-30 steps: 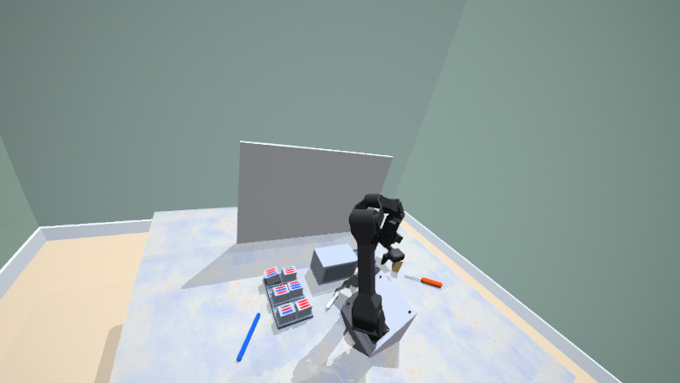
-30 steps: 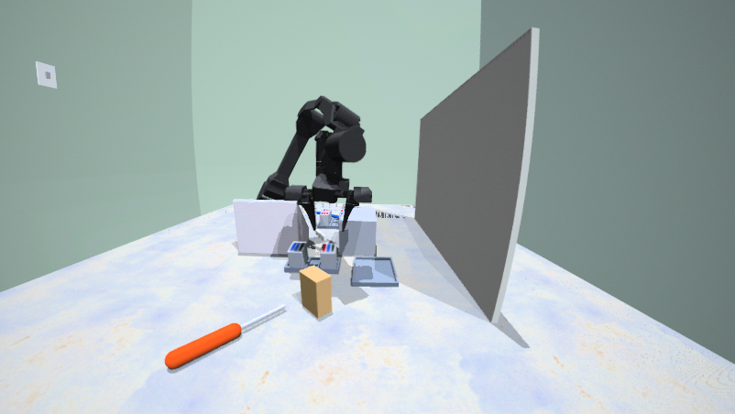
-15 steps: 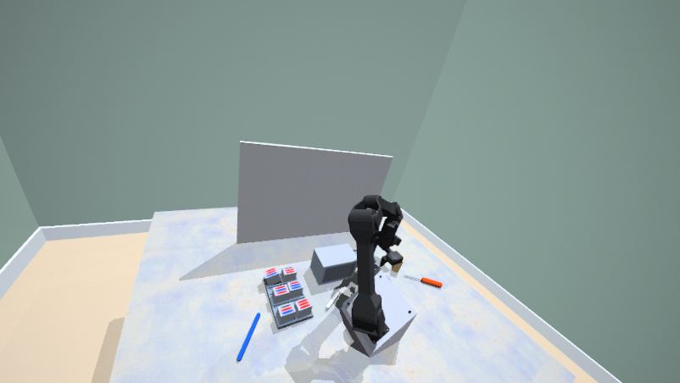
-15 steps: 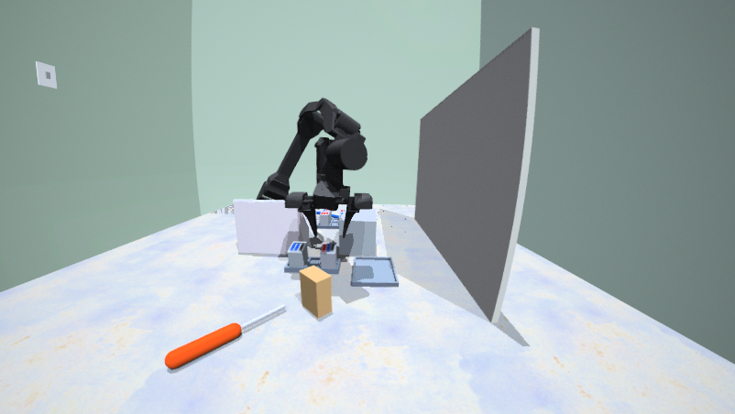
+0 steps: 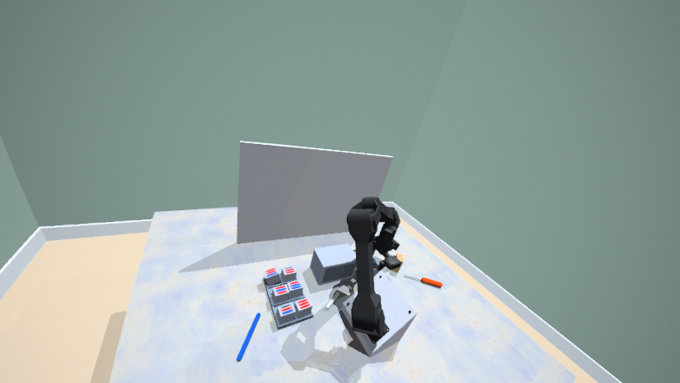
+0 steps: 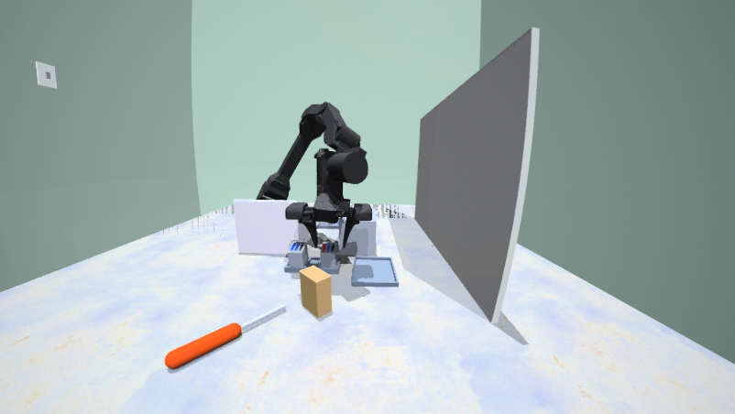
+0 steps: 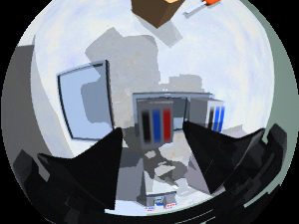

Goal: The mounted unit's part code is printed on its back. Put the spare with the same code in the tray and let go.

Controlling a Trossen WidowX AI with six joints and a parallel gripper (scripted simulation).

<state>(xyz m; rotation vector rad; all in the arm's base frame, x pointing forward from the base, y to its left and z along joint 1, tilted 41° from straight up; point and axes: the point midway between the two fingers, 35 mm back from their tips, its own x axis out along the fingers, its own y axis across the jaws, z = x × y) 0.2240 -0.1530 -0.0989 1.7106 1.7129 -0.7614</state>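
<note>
My gripper tip is now 50 mm above the low rack, 40 mm past it and 10 mm to the right of it. Also, from my gripper tip: grey mounted unit: 170 mm to the left, 70 mm ahead, 10 mm below; tray: 100 mm ahead, 50 mm below, 10 mm to the right; tan block: 150 mm to the right, 20 mm below, 10 mm behind.
</note>
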